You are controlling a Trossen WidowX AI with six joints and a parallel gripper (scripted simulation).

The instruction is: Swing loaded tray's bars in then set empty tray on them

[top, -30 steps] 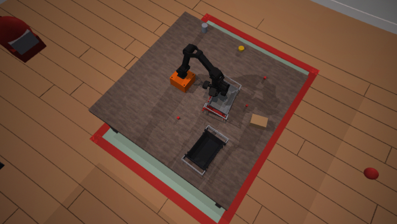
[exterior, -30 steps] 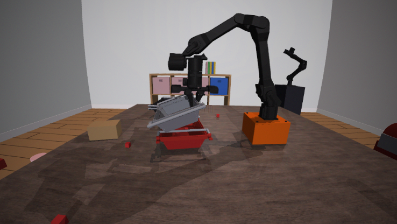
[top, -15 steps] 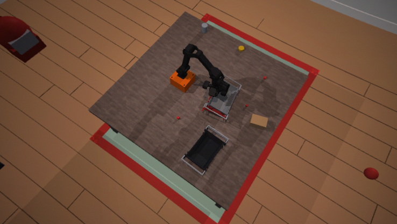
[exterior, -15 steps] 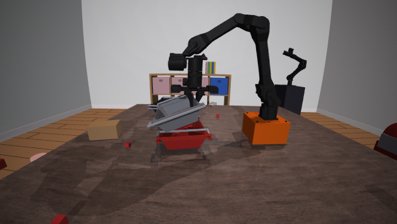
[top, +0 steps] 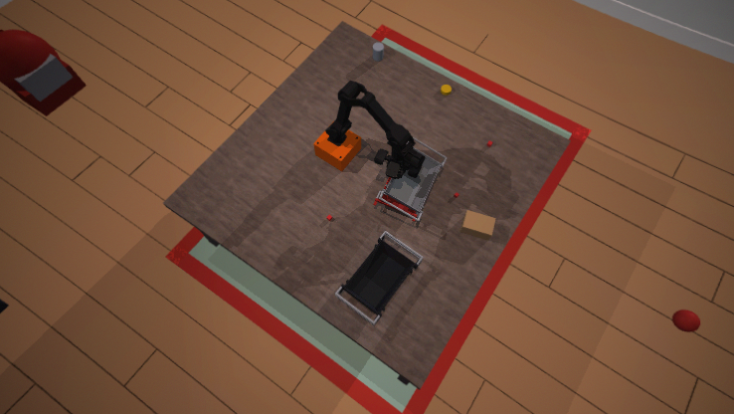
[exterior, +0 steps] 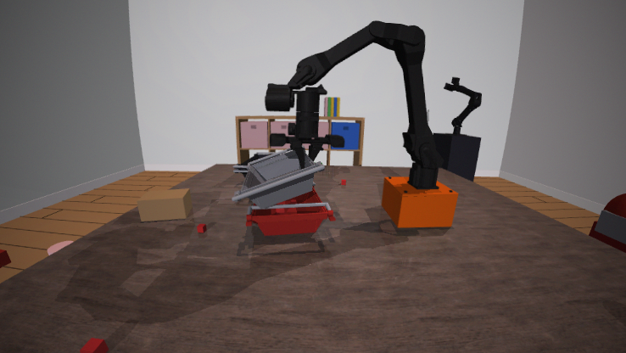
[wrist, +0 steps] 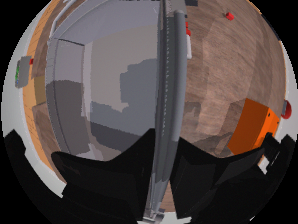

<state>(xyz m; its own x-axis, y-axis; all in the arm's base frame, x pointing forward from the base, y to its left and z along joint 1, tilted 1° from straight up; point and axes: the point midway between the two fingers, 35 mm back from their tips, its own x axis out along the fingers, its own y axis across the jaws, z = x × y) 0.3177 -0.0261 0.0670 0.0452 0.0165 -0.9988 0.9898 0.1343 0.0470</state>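
My gripper tip is now 7 cm short of the grey tray, 1 cm to the right of it and 1 cm below it. Round my gripper tip: cardboard box 39 cm ahead, 9 cm below, 1 cm to the left; grey cylinder 59 cm to the left, 45 cm behind, 8 cm below; yellow disc 59 cm to the left, 11 cm below, 6 cm behind.
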